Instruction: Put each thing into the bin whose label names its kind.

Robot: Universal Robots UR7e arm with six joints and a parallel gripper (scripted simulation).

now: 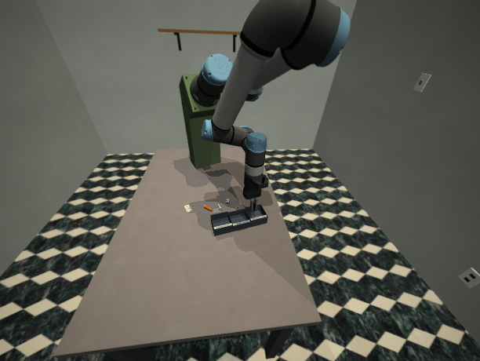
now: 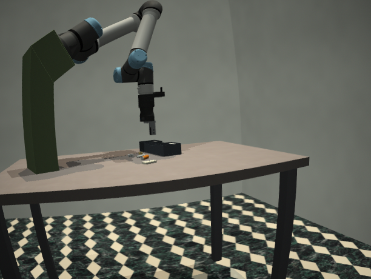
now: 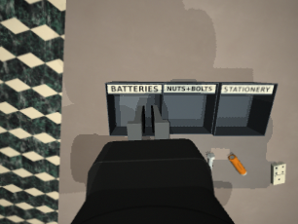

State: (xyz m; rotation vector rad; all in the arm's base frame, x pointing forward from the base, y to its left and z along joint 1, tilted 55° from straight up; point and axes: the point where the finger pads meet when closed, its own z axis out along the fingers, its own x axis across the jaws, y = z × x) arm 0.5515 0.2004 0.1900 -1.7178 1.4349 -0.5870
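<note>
The grey bolt lies 7 cm behind my hand, 16 cm to the right of it and 9 cm below it. The rest, counted from my hand: orange battery (6 cm behind, 22 cm to the right, 9 cm below); then brass nut (7 cm behind, 7 cm to the right, 9 cm below); then dark three-compartment bin row (2 cm ahead, 6 cm to the right, 7 cm below).
</note>
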